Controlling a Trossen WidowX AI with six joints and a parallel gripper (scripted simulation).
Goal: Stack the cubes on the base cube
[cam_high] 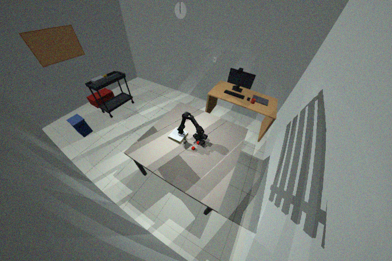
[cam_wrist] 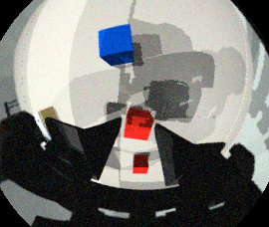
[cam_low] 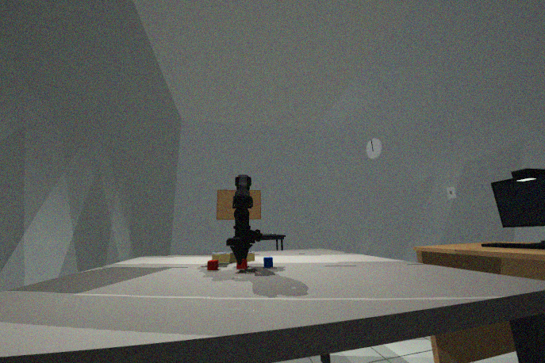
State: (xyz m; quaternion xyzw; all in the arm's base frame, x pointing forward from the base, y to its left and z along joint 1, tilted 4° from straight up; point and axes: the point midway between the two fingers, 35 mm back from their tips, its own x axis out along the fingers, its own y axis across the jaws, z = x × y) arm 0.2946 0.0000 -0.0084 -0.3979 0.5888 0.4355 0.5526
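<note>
Right now my gripper tip is 10 mm past the blue cube and 100 mm to the right of it.
</note>
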